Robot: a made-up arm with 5 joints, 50 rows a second.
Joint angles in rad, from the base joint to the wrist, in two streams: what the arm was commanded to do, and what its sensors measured. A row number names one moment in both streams.
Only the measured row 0 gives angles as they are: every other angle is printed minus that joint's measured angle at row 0.
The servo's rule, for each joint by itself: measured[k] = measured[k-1] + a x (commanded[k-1-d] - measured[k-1]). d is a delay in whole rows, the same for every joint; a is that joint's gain. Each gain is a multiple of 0.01, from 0.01 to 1. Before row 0 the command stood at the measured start. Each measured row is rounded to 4 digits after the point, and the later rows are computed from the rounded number. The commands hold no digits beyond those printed.
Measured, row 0:
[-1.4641, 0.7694, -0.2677, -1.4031, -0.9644]
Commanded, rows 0 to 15:
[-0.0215, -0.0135, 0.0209, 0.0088, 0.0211]
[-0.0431, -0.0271, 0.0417, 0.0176, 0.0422]
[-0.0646, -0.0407, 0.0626, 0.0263, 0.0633]
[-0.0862, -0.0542, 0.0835, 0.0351, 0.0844]
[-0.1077, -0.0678, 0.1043, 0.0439, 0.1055]
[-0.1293, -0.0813, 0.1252, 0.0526, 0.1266]
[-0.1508, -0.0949, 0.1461, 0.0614, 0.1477]
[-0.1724, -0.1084, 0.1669, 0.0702, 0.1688]
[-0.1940, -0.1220, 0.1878, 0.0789, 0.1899]
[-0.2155, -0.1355, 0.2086, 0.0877, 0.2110]
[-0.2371, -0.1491, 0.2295, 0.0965, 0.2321]
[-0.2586, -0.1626, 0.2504, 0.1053, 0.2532]
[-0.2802, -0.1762, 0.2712, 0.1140, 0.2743]
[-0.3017, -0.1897, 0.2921, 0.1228, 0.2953]
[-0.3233, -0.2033, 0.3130, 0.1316, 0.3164]
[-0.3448, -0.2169, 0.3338, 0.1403, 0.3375]
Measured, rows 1 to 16:
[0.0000, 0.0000, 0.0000, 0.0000, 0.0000]
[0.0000, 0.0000, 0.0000, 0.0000, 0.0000]
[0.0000, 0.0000, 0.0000, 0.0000, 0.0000]
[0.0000, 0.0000, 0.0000, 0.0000, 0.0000]
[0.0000, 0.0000, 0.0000, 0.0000, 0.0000]
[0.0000, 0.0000, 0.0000, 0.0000, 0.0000]
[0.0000, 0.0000, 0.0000, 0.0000, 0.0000]
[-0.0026, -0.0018, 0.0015, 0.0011, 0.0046]
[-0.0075, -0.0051, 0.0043, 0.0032, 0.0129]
[-0.0144, -0.0097, 0.0084, 0.0062, 0.0240]
[-0.0230, -0.0155, 0.0137, 0.0100, 0.0373]
[-0.0332, -0.0223, 0.0200, 0.0144, 0.0523]
[-0.0447, -0.0300, 0.0274, 0.0194, 0.0686]
[-0.0574, -0.0384, 0.0357, 0.0249, 0.0860]
[-0.0712, -0.0475, 0.0449, 0.0308, 0.1042]
[-0.0859, -0.0572, 0.0549, 0.0371, 0.1231]
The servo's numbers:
d 7
a 0.12 0.13 0.07 0.13 0.22

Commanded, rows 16 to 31:
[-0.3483, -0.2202, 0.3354, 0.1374, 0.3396]
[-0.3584, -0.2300, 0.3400, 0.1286, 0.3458]
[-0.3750, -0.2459, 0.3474, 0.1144, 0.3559]
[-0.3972, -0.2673, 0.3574, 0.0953, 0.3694]
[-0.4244, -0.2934, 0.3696, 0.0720, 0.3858]
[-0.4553, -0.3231, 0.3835, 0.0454, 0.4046]
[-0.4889, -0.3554, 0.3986, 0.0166, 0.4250]
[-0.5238, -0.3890, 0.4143, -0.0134, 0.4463]
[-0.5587, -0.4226, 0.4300, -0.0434, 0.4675]
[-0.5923, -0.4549, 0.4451, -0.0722, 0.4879]
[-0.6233, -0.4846, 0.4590, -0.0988, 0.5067]
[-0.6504, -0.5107, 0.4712, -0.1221, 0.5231]
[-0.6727, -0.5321, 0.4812, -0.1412, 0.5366]
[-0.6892, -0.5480, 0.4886, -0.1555, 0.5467]
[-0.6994, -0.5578, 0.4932, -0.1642, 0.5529]
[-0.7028, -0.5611, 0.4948, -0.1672, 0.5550]
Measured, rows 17 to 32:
[-0.1015, -0.0674, 0.0657, 0.0437, 0.1424]
[-0.1178, -0.0780, 0.0772, 0.0506, 0.1621]
[-0.1347, -0.0890, 0.0893, 0.0577, 0.1821]
[-0.1522, -0.1003, 0.1020, 0.0650, 0.2024]
[-0.1701, -0.1119, 0.1153, 0.0725, 0.2228]
[-0.1885, -0.1238, 0.1291, 0.0802, 0.2434]
[-0.2073, -0.1359, 0.1434, 0.0880, 0.2641]
[-0.2242, -0.1469, 0.1568, 0.0944, 0.2807]
[-0.2403, -0.1577, 0.1696, 0.0988, 0.2950]
[-0.2565, -0.1692, 0.1820, 0.1008, 0.3084]
[-0.2734, -0.1820, 0.1943, 0.1001, 0.3218]
[-0.2915, -0.1965, 0.2066, 0.0964, 0.3359]
[-0.3112, -0.2130, 0.2190, 0.0898, 0.3510]
[-0.3325, -0.2315, 0.2316, 0.0803, 0.3673]
[-0.3555, -0.2520, 0.2444, 0.0681, 0.3847]
[-0.3799, -0.2742, 0.2574, 0.0536, 0.4029]

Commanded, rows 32 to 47:
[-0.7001, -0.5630, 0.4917, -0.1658, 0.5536]
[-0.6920, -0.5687, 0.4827, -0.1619, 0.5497]
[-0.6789, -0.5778, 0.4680, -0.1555, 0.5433]
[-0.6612, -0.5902, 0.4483, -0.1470, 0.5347]
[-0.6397, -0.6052, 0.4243, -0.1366, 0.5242]
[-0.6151, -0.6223, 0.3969, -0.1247, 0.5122]
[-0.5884, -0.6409, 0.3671, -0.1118, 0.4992]
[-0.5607, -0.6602, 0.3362, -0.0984, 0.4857]
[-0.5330, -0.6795, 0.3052, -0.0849, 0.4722]
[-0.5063, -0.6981, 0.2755, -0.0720, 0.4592]
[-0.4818, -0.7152, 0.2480, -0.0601, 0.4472]
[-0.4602, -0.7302, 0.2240, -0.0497, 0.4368]
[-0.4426, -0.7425, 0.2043, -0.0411, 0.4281]
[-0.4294, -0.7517, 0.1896, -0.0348, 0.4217]
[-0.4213, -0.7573, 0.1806, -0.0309, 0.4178]
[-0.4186, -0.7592, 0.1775, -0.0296, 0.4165]
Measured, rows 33 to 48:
[-0.4054, -0.2977, 0.2705, 0.0372, 0.4216]
[-0.4315, -0.3220, 0.2837, 0.0195, 0.4403]
[-0.4578, -0.3465, 0.2968, 0.0011, 0.4585]
[-0.4836, -0.3706, 0.3097, -0.0174, 0.4757]
[-0.5083, -0.3937, 0.3222, -0.0354, 0.4913]
[-0.5312, -0.4150, 0.3342, -0.0521, 0.5049]
[-0.5518, -0.4340, 0.3454, -0.0671, 0.5159]
[-0.5696, -0.4508, 0.3556, -0.0799, 0.5242]
[-0.5843, -0.4661, 0.3645, -0.0906, 0.5298]
[-0.5957, -0.4806, 0.3717, -0.0990, 0.5328]
[-0.6036, -0.4948, 0.3771, -0.1052, 0.5332]
[-0.6079, -0.5092, 0.3804, -0.1093, 0.5312]
[-0.6088, -0.5239, 0.3816, -0.1113, 0.5270]
[-0.6064, -0.5391, 0.3806, -0.1114, 0.5209]
[-0.6009, -0.5548, 0.3775, -0.1097, 0.5132]
[-0.5928, -0.5710, 0.3724, -0.1065, 0.5042]

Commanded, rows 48 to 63:
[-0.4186, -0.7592, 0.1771, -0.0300, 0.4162]
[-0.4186, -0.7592, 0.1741, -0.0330, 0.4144]
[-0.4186, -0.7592, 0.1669, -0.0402, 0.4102]
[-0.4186, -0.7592, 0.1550, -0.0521, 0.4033]
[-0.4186, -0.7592, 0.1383, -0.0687, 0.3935]
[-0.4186, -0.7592, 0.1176, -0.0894, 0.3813]
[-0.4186, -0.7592, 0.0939, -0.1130, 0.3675]
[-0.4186, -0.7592, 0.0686, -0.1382, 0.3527]
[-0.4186, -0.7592, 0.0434, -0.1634, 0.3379]
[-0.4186, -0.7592, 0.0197, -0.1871, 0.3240]
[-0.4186, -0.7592, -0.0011, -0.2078, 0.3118]
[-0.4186, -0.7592, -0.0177, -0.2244, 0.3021]
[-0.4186, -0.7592, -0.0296, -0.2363, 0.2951]
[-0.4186, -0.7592, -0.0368, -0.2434, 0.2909]
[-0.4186, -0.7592, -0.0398, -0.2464, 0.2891]
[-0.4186, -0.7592, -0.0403, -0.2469, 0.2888]
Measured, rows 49 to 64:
[-0.5824, -0.5875, 0.3656, -0.1020, 0.4943]
[-0.5703, -0.6041, 0.3574, -0.0966, 0.4839]
[-0.5571, -0.6205, 0.3481, -0.0905, 0.4735]
[-0.5434, -0.6364, 0.3380, -0.0841, 0.4635]
[-0.5297, -0.6514, 0.3276, -0.0777, 0.4543]
[-0.5167, -0.6652, 0.3173, -0.0716, 0.4463]
[-0.5049, -0.6774, 0.3075, -0.0661, 0.4397]
[-0.4945, -0.6880, 0.2984, -0.0614, 0.4345]
[-0.4854, -0.6973, 0.2897, -0.0577, 0.4301]
[-0.4774, -0.7053, 0.2811, -0.0554, 0.4257]
[-0.4703, -0.7123, 0.2723, -0.0550, 0.4208]
[-0.4641, -0.7184, 0.2629, -0.0568, 0.4148]
[-0.4586, -0.7237, 0.2527, -0.0610, 0.4074]
[-0.4538, -0.7283, 0.2416, -0.0678, 0.3986]
[-0.4496, -0.7323, 0.2295, -0.0770, 0.3885]
[-0.4459, -0.7358, 0.2165, -0.0882, 0.3774]

